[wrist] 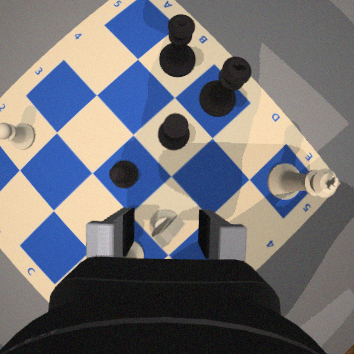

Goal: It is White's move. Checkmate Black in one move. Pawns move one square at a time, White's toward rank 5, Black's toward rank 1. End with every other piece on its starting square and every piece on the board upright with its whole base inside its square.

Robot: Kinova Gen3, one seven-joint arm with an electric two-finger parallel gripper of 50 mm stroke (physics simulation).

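Places are measured from the arm's base along level axes (x ahead, y left, z up), in metres.
Pixels of known places: gripper, fingertip midpoint: (165, 225).
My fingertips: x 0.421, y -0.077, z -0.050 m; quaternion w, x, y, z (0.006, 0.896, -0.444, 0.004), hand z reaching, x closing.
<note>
For each thing: its top centre in the pictures, then the offset to it from my fingertips. "spot": a spot on its surface instead.
- pale white piece, middle of its top: (166, 236) dy -0.001, dx -0.001, dz +0.027 m
- pale piece, middle of its top: (118, 276) dy +0.006, dx -0.034, dz +0.031 m
- white king, middle of its top: (335, 183) dy -0.048, dx +0.074, dz +0.051 m
- white pawn, surface spot: (23, 136) spot: dy +0.112, dx -0.015, dz -0.004 m
- B5, middle of its top: (181, 19) dy +0.065, dx +0.092, dz +0.040 m
- C5, middle of its top: (241, 62) dy +0.026, dx +0.088, dz +0.051 m
- shorter black piece, middle of its top: (175, 125) dy +0.033, dx +0.049, dz +0.020 m
- cream board, middle of its top: (131, 174) dy +0.038, dx +0.011, dz -0.013 m
My gripper (165, 225) is open, with a pale white piece (169, 226) between its spread fingers and touching neither visibly. The piece's top has a slanted grey band; it appears on or near D3, its base hard to make out. Part of another pale piece (135, 249) shows beside the left finger, mostly hidden. The white king (286, 181) stands on E5 and a white pawn (23, 136) on A2. Tall black pieces stand on B5 (177, 59) and C5 (217, 98). A shorter black piece (174, 132) stands on C4, and a small round-topped black one (124, 174) on C3.
The blue and cream board (95, 132) lies diagonally in view, with file letters and rank numbers along its border. The gripper body covers its lower part. Grey surface surrounds the board, with shadows at the right.
</note>
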